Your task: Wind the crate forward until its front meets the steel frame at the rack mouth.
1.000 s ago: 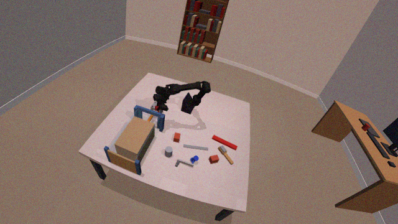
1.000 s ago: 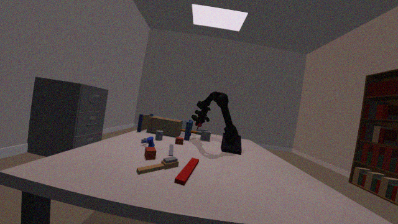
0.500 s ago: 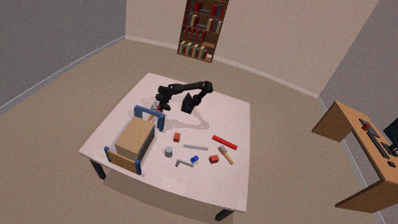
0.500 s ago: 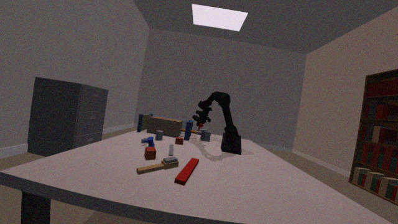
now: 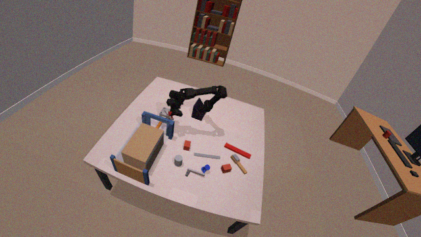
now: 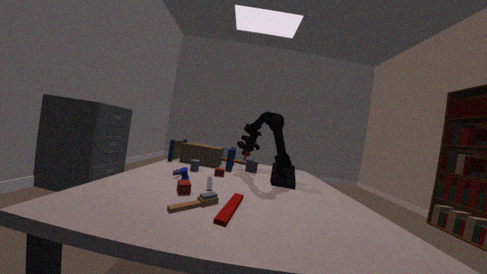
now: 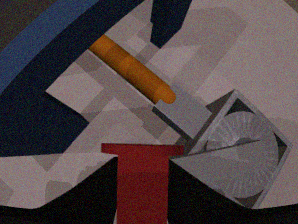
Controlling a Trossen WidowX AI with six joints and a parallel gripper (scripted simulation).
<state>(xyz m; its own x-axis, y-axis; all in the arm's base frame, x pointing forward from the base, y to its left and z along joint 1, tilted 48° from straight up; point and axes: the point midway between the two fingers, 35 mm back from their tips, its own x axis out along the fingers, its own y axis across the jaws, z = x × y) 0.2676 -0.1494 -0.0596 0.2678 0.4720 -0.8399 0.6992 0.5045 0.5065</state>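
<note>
The winch handle lies 3 cm behind my gripper tip, 2 cm to the right of it and 3 cm below it. Also, from my gripper tip: blue frame 9 cm ahead, 5 cm to the right, 3 cm below; then red knob 1 cm behind, 1 cm to the left; then grey winch 8 cm behind, 8 cm to the right, 10 cm below.
</note>
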